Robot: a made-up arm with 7 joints. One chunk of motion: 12 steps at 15 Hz.
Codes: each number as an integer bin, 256 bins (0 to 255) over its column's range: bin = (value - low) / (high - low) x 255, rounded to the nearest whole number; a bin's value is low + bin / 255 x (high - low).
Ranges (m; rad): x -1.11..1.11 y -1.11..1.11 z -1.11..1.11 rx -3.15..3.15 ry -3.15..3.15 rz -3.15..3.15
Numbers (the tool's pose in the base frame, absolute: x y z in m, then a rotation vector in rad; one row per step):
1: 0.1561 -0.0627 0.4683 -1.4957 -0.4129 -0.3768
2: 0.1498 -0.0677 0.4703 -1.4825 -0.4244 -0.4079
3: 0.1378 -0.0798 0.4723 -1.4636 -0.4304 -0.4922
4: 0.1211 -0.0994 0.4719 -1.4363 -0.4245 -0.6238
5: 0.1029 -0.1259 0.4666 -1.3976 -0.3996 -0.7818
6: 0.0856 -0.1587 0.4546 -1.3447 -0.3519 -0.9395
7: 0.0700 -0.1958 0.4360 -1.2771 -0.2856 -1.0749
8: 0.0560 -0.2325 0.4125 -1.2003 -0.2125 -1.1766
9: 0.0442 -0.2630 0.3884 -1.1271 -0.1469 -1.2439
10: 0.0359 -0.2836 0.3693 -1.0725 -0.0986 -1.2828
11: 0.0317 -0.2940 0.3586 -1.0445 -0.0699 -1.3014
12: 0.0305 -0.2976 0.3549 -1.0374 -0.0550 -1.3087
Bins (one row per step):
1: 145 120 181 67 111 112
2: 145 120 182 67 110 111
3: 143 118 182 68 110 108
4: 141 116 182 69 110 102
5: 139 113 181 71 111 96
6: 137 109 180 73 113 89
7: 136 105 178 76 116 84
8: 134 101 175 79 119 80
9: 133 97 172 82 122 77
10: 132 95 170 84 124 76
11: 131 94 169 85 125 75
12: 131 93 168 86 125 75

